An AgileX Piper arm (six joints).
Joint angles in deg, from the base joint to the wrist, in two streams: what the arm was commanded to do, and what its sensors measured. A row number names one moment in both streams.
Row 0, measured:
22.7, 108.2, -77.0, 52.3, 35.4, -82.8
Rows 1 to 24, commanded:
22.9, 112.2, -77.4, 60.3, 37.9, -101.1
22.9, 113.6, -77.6, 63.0, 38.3, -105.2
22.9, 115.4, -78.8, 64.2, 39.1, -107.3
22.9, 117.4, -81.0, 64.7, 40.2, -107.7
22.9, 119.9, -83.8, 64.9, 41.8, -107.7
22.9, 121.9, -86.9, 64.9, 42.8, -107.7
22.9, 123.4, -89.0, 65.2, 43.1, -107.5
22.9, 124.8, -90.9, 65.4, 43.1, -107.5
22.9, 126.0, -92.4, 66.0, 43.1, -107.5
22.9, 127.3, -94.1, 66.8, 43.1, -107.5
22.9, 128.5, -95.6, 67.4, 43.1, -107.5
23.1, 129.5, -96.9, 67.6, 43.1, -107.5
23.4, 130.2, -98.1, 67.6, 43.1, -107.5
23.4, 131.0, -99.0, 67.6, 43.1, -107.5
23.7, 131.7, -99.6, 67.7, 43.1, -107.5
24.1, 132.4, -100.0, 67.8, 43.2, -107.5
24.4, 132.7, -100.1, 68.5, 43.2, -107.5
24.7, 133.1, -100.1, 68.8, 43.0, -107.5
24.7, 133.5, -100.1, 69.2, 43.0, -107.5
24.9, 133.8, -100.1, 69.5, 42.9, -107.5
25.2, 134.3, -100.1, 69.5, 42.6, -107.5
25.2, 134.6, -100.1, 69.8, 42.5, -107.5
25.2, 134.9, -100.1, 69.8, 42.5, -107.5
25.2, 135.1, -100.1, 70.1, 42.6, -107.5
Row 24, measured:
25.0, 134.2, -99.8, 68.7, 42.5, -106.9
